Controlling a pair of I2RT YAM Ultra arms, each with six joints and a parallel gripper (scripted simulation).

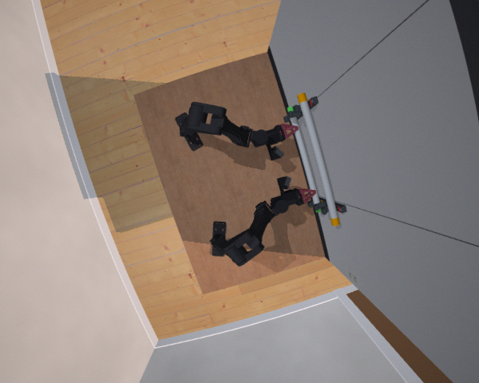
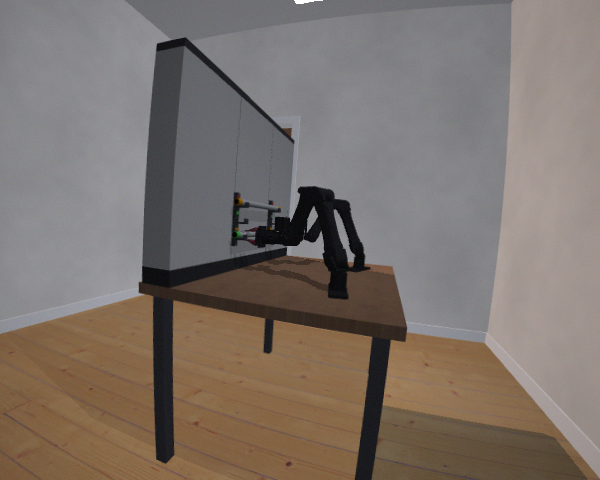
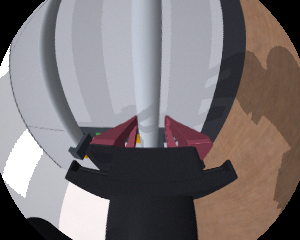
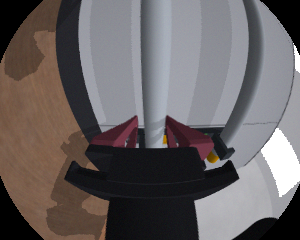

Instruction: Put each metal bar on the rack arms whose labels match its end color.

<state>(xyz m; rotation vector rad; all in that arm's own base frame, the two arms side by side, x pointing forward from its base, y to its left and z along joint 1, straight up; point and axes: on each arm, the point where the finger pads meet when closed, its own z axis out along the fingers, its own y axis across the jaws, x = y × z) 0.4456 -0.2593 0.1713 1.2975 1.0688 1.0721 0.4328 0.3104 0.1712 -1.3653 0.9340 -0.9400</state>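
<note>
Now: the green-ended bar 15 cm to the left of my right hand. Round my right hand: metal bar: 14 cm to the left, 15 cm above; then grey wall panel: 10 cm ahead, 16 cm to the left, 25 cm above.
The green-ended bar is 15 cm to the right of my left hand and 1 cm ahead of it. Also, from my left hand: metal bar: 16 cm to the right, 15 cm above, 1 cm ahead; grey wall panel: 25 cm above, 13 cm to the right, 11 cm ahead.
</note>
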